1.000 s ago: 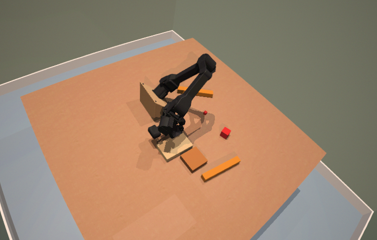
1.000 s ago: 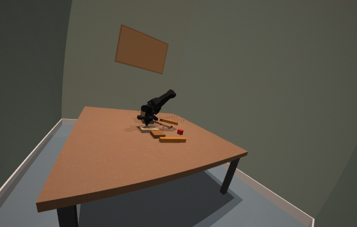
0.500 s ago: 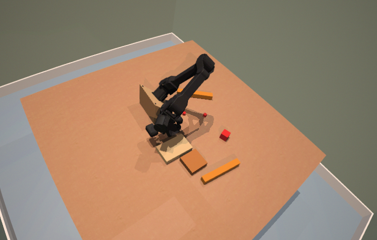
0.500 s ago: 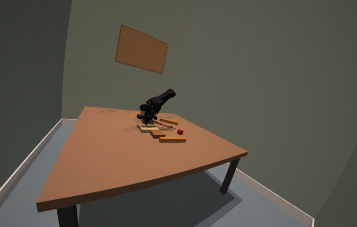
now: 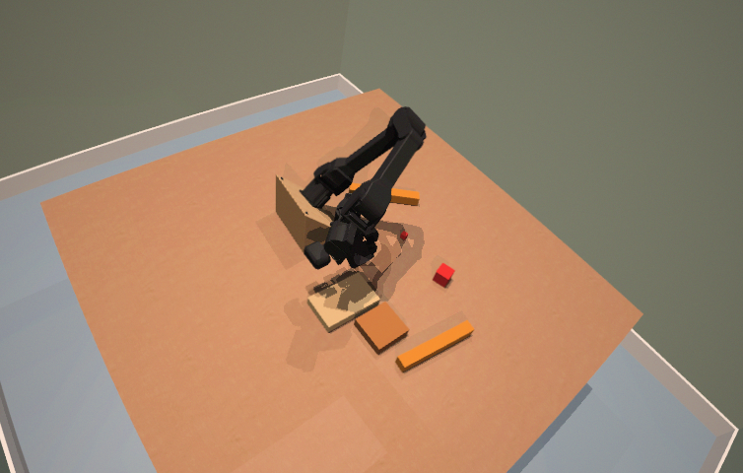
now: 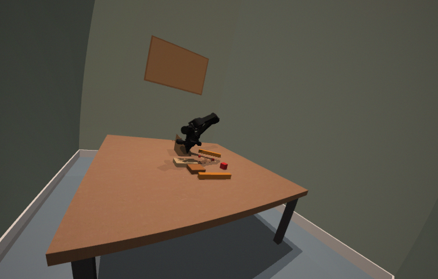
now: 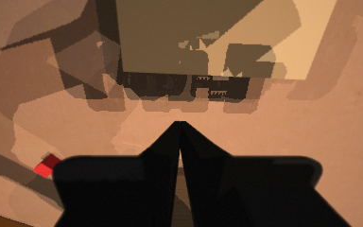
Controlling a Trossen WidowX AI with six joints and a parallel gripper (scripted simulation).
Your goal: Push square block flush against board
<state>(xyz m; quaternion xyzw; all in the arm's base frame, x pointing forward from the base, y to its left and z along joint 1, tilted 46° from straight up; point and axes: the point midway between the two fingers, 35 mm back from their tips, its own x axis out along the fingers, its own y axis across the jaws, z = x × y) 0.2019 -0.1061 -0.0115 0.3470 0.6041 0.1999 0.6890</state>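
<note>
My gripper tip is 70 mm short of the pale tan flat slab, 40 mm to the left of it and 50 mm above it. Round my gripper tip: orange-brown square block (190 mm ahead, 20 mm to the right, 50 mm below).
</note>
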